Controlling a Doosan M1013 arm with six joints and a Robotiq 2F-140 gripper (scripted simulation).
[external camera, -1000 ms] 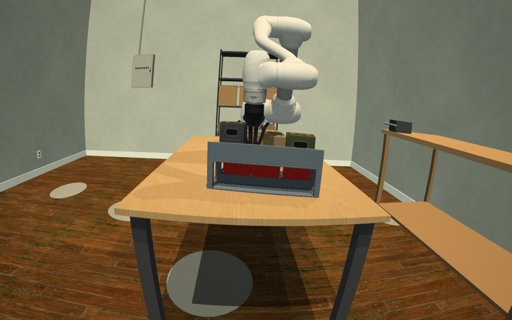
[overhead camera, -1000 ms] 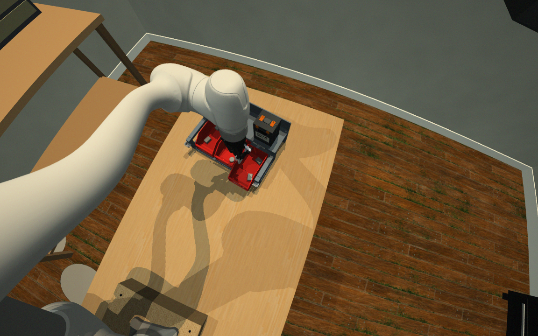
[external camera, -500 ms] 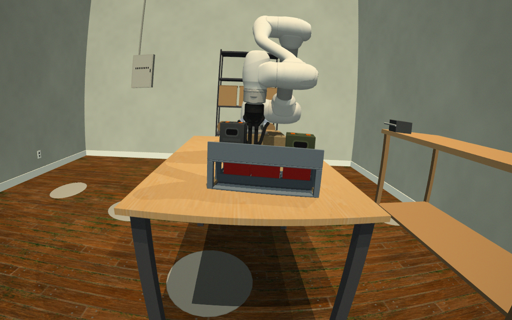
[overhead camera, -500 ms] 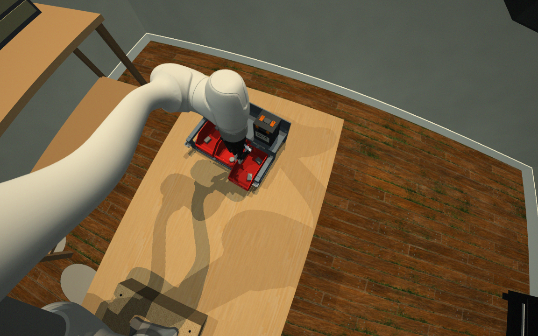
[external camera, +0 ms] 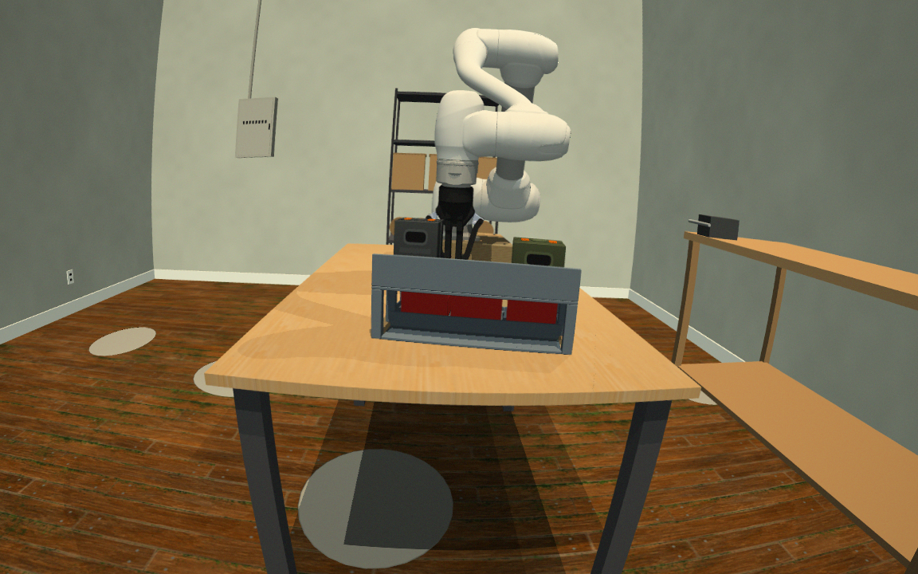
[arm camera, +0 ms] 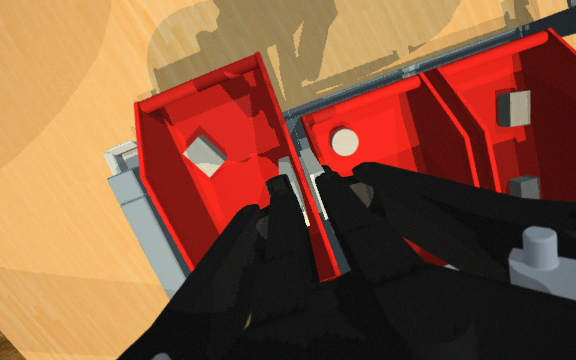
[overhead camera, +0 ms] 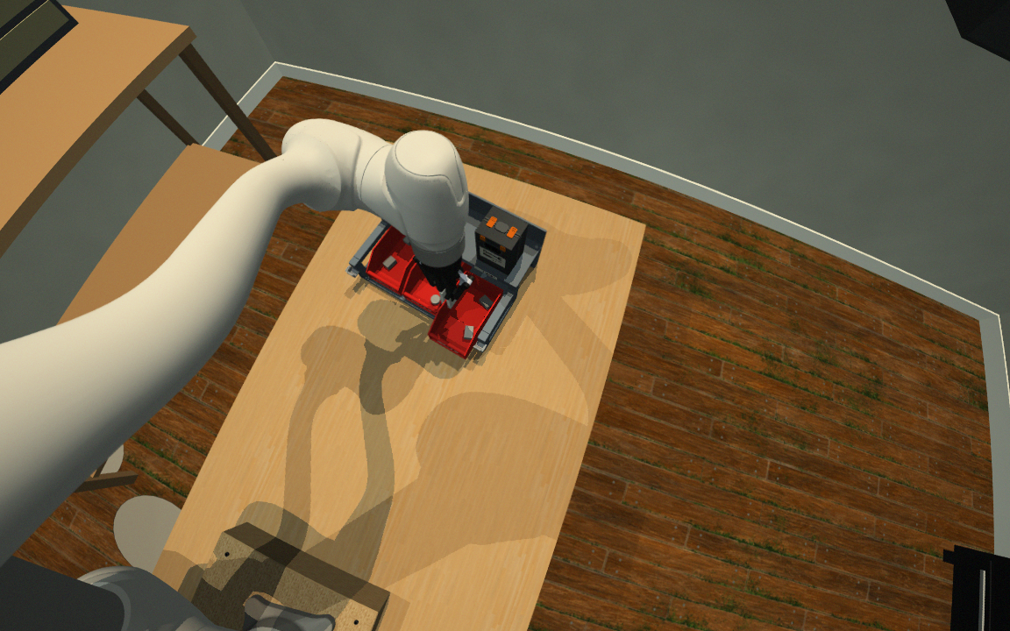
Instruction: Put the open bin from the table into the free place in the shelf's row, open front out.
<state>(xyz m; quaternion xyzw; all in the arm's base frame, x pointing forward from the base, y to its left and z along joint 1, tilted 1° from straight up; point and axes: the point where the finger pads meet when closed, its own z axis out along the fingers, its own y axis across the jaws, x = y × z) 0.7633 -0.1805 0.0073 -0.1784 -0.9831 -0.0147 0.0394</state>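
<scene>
The front lip lies 2 cm behind my hand, 8 cm to the left of it and 8 cm below it.
</scene>
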